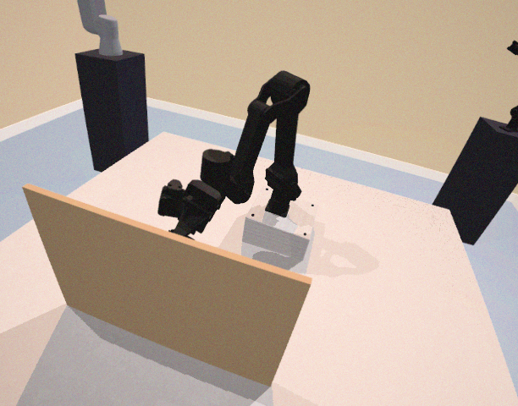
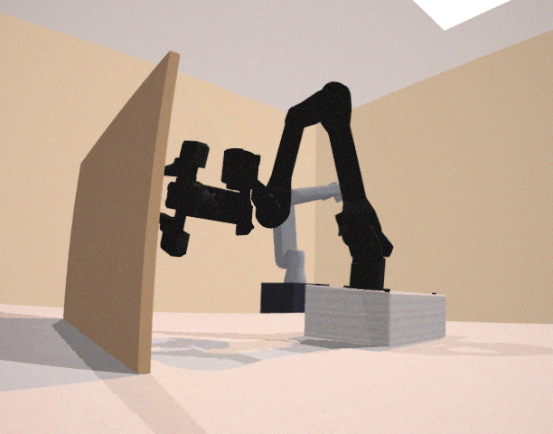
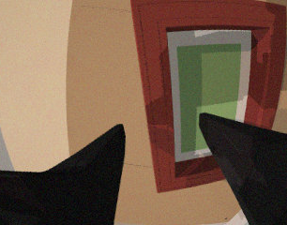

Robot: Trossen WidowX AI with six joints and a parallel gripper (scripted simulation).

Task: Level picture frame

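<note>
My gripper tip is now 5 cm above the picture frame, 3 cm short of it and 1 cm to the left of it. Round my gripper tip: tan wall board (7 cm below, 4 cm ahead).
</note>
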